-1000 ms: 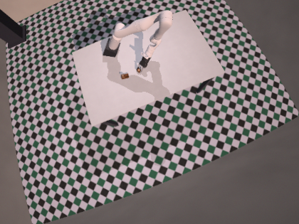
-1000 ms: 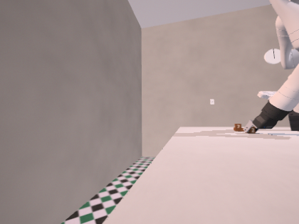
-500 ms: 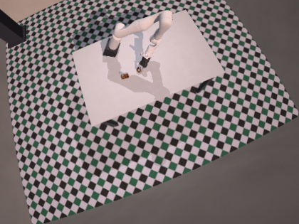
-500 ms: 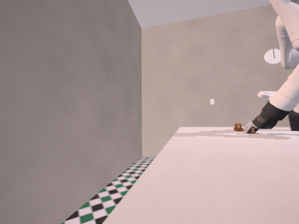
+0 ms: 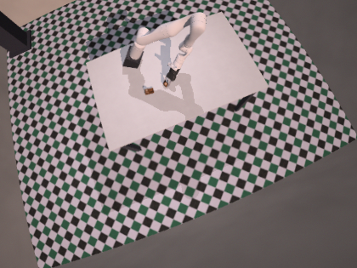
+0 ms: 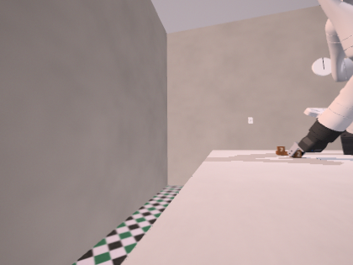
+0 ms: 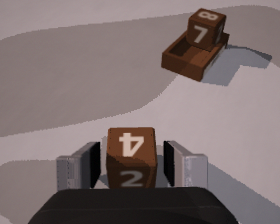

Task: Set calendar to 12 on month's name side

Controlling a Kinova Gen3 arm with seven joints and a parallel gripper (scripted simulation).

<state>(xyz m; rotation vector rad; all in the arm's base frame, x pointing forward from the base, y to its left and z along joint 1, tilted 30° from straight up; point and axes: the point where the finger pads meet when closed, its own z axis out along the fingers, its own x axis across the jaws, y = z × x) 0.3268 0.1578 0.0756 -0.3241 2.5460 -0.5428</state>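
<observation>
My gripper is now 1 cm to the left of the brown cube and 1 cm above it. Round my hand: brown wooden tray 1 cm ahead, 16 cm to the right, 1 cm below.
</observation>
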